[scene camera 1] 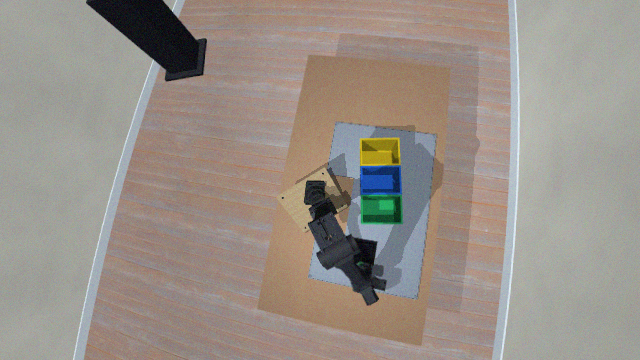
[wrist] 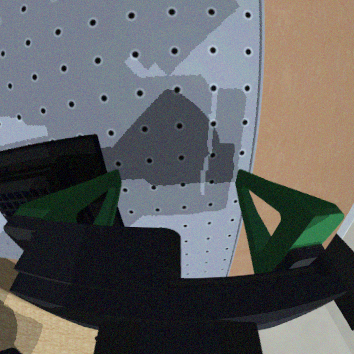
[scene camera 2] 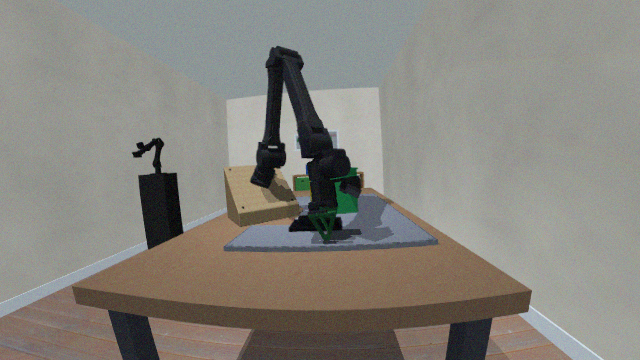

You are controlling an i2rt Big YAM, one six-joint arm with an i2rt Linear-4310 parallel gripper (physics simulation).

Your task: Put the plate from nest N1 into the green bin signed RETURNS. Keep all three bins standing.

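Note:
My gripper is open, its two green fingers wide apart with nothing between them. It points down low over the pegboard mat. A low black block lies beside it, partly behind the left finger in the wrist view. A grid shows faintly on the block; I cannot tell plate from nest, and no N1 label is readable. The green bin stands upright at the near end of the bin row; its sign is not readable. The blue bin and yellow bin stand upright beyond it.
The grey pegboard mat lies on the brown table. A wooden wedge under the arm's base stands left of the mat. The mat's edge runs close to the right finger in the wrist view.

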